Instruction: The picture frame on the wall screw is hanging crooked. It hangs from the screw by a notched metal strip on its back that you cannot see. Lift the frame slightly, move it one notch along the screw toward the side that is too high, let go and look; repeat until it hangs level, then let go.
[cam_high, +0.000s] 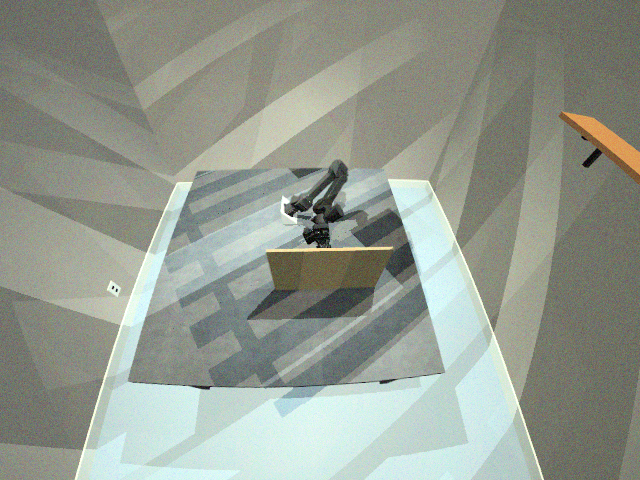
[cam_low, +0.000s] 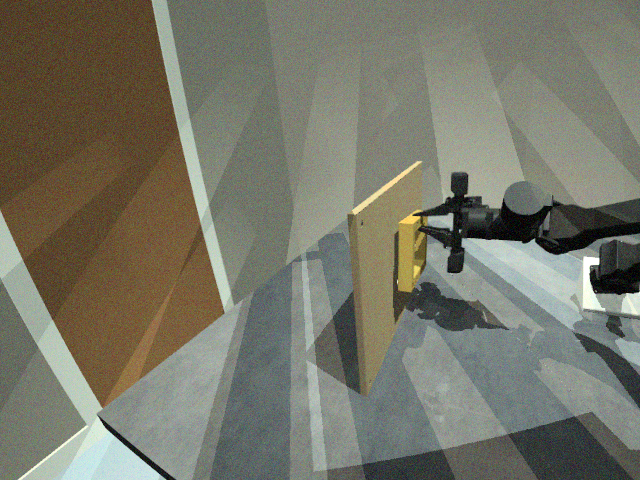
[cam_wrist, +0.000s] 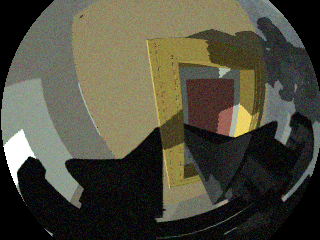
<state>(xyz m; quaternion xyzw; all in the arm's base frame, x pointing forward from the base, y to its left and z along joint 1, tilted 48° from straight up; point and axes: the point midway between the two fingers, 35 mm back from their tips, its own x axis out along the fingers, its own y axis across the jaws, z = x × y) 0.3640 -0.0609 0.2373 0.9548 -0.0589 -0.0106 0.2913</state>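
Now: gripper tip 50 mm above the yellow picture frame and 10 mm to the right of it. Also, from my gripper tip: wooden wall board (70 mm below, 20 mm to the left, 20 mm ahead).
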